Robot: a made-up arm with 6 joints.
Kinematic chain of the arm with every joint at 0, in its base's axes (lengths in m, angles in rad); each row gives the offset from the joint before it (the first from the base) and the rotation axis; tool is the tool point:
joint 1: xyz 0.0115 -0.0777 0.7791 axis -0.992 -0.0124 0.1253
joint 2: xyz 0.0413 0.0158 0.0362 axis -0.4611 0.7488 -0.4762
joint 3: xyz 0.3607 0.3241 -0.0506 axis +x
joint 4: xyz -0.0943 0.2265 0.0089 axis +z
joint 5: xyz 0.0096 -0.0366 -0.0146 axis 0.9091 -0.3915 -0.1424
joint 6: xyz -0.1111 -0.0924 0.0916 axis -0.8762 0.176 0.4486
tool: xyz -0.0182 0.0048 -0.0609
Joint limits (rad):
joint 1: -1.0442..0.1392
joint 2: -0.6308..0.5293
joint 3: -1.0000..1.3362
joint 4: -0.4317..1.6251
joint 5: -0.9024..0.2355
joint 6: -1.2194..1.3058
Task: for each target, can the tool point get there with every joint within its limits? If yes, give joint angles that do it. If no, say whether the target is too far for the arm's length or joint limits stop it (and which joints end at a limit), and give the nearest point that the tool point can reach.
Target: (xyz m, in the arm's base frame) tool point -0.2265 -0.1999 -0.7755
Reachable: no: too far | nearest point 0.2560 0.2936 0.3538 | short by 1.324 m
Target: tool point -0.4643 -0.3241 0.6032
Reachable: no: joint limits stop it (at a limit: joint 1, joint 2, joint 3, joint 4) | nearest point 0.0607 -0.1877 1.0689 | short by 0.715 m
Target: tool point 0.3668 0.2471 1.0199
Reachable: yes | joints -0.5835 0.0119 0.0794 1.0109 0.1406 -0.8120
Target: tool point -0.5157 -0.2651 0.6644
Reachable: no: joint limits stop it (at a limit: joint 1, joint 2, joint 3, joint 4) | nearest point 0.0471 -0.1647 1.0796 | short by 0.707 m
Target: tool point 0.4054 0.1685 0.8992
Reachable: yes | joints -0.3266 0.2319 1.0694 1.1707 -0.5696 -0.3705
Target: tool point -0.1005 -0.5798 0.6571
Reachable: no: joint limits stop it (at a limit: joint 1, joint 2, joint 3, joint 4, joint 5, joint 6) | nearest point 0.0892 -0.2570 1.0701 | short by 0.557 m
